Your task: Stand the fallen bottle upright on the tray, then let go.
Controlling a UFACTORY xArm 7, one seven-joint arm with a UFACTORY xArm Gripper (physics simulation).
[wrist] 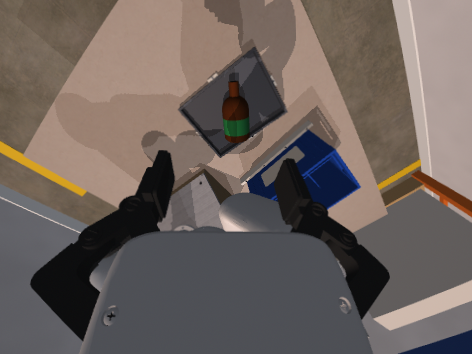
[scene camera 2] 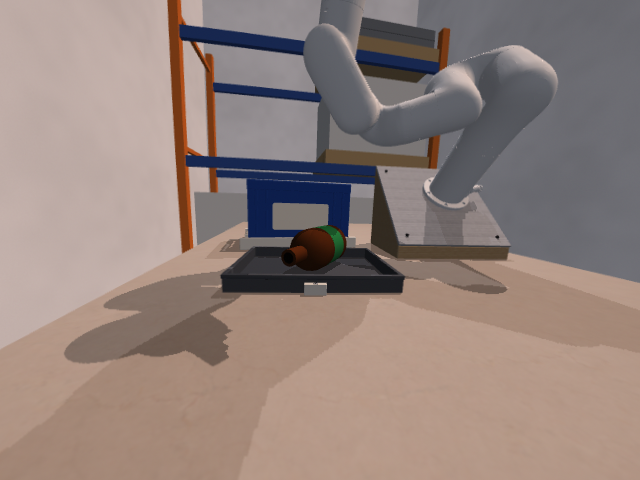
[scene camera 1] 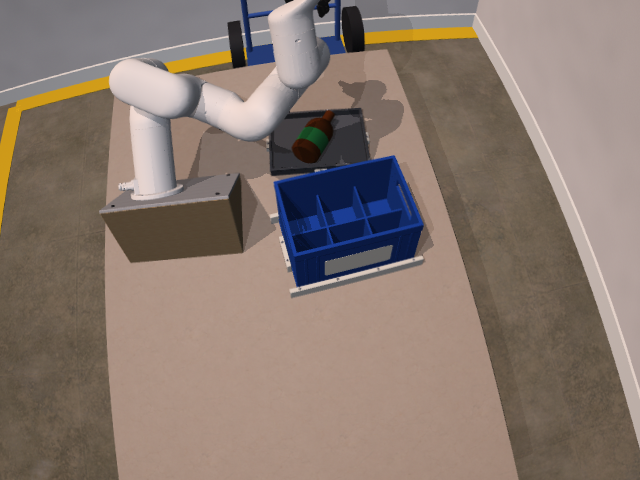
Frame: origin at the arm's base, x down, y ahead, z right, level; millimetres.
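Where they show: gripper, between the fingertips: (wrist: 227,168); arm's base, origin of its link: (scene camera 2: 444,194) (scene camera 1: 157,193).
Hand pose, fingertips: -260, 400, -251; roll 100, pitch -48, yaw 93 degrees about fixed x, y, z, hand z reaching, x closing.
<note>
Each offset is from my fingertips to the top centre of the thing, as dx, dy, dz. "spot": to the spot under its first point.
The brown bottle with a green label {+340, +2, +72} (scene camera 1: 312,136) (scene camera 2: 320,248) (wrist: 235,117) lies on its side on the dark grey tray {+393, +2, +71} (scene camera 1: 351,142) (scene camera 2: 258,284) (wrist: 205,112). Its neck points to the back right in scene camera 1, and toward the camera and left in scene camera 2. In the wrist view the neck points up, away from the fingers. My gripper (wrist: 227,168) is open and empty, its black fingers wide apart, well above the tray and apart from the bottle. The fingers do not show in scene camera 2, and a small black part shows at the top edge of scene camera 1.
A blue divided crate {+244, +8, +375} (scene camera 1: 310,268) (scene camera 2: 299,193) (wrist: 317,145) stands close beside the tray, with white strips {spot: +389, +9, +478} (scene camera 1: 356,276) along its base. The arm's sloped pedestal (scene camera 1: 175,227) (scene camera 2: 439,227) is at the tray's other side. A blue hand truck (scene camera 1: 261,55) stands beyond the table.
</note>
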